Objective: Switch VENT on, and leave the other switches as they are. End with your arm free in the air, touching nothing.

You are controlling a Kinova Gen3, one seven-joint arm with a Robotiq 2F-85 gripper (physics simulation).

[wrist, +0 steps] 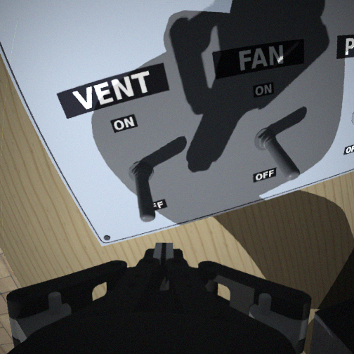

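The VENT switch [145, 197] is a dark lever on the light blue panel [55, 45]. It tilts down to the OFF side and partly hides its OFF label [159, 205]. The VENT nameplate [113, 90] and the ON label [124, 123] are above it. My gripper [163, 254] is shut and empty. Its fingertips show below the panel's lower edge and below the lever's tip, apart from it in the view. How far they are above the surface is hard to tell.
The FAN switch [281, 157] is to the right and tilts to its OFF side. Part of another nameplate [346, 47] shows at the right edge. The arm's shadow covers much of the panel. A wooden table top [40, 200] lies around the panel.
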